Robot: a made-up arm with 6 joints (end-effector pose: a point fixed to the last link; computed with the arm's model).
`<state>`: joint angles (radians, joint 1 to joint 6).
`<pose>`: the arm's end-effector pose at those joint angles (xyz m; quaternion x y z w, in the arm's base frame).
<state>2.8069 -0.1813 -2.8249 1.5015 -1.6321 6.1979</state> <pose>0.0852 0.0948 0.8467 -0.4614 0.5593 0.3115 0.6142</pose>
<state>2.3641 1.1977 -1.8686 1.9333 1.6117 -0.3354</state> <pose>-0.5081 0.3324 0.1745 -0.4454 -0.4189 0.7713 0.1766</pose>
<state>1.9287 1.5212 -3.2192 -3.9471 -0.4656 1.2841</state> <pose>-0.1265 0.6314 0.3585 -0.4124 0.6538 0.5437 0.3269</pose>
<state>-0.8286 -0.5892 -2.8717 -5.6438 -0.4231 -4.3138</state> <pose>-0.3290 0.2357 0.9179 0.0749 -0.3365 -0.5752 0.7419</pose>
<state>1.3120 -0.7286 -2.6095 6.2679 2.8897 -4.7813</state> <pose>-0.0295 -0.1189 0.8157 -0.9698 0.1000 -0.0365 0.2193</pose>
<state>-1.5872 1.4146 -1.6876 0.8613 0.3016 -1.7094</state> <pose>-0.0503 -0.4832 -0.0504 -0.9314 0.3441 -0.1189 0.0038</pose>
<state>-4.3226 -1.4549 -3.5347 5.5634 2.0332 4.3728</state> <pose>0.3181 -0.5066 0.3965 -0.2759 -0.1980 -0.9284 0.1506</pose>
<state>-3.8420 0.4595 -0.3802 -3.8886 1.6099 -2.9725</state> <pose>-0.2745 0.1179 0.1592 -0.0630 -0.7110 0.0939 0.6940</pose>
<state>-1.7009 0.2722 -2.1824 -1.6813 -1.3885 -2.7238</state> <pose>0.0958 -0.3371 0.7348 -0.3980 0.6021 -0.5519 0.4177</pose>
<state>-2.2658 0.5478 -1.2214 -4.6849 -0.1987 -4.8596</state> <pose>-0.4018 -0.2952 0.2794 0.8416 0.4200 -0.3378 0.0334</pose>
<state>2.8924 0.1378 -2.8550 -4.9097 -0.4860 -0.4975</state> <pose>-0.1073 0.1727 1.0008 -0.2795 -0.0109 0.2483 0.9274</pose>
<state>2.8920 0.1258 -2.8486 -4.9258 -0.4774 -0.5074</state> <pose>-0.1012 0.1701 1.0041 -0.2727 -0.0123 0.2382 0.9321</pose>
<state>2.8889 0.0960 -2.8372 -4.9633 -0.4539 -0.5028</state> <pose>-0.0843 0.1634 1.0123 -0.2546 -0.0107 0.2274 0.9399</pose>
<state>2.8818 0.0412 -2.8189 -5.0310 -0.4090 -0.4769</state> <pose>-0.0523 0.1498 1.0263 -0.2215 -0.0058 0.2147 0.9512</pose>
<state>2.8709 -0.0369 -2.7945 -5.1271 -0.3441 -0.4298</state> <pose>-0.0064 0.1282 1.0426 -0.1761 0.0002 0.1987 0.9641</pose>
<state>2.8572 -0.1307 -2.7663 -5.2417 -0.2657 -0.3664</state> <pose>0.0479 0.0994 1.0566 -0.1258 0.0040 0.1789 0.9758</pose>
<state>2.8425 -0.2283 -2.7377 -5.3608 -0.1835 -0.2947</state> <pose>0.1025 0.0668 1.0647 -0.0795 0.0037 0.1567 0.9844</pose>
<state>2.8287 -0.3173 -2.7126 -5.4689 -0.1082 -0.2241</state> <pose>0.1501 0.0354 1.0665 -0.0435 0.0003 0.1359 0.9898</pose>
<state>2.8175 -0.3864 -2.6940 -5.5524 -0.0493 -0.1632</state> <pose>0.1853 0.0103 1.0644 -0.0201 -0.0040 0.1209 0.9925</pose>
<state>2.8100 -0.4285 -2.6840 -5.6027 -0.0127 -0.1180</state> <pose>0.2063 -0.0054 1.0616 -0.0078 -0.0069 0.1151 0.9933</pose>
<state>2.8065 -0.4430 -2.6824 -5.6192 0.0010 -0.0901</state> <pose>0.2139 -0.0113 1.0602 -0.0035 -0.0078 0.1191 0.9928</pose>
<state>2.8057 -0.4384 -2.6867 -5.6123 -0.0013 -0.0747</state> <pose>0.2128 -0.0103 1.0604 -0.0038 -0.0067 0.1298 0.9915</pose>
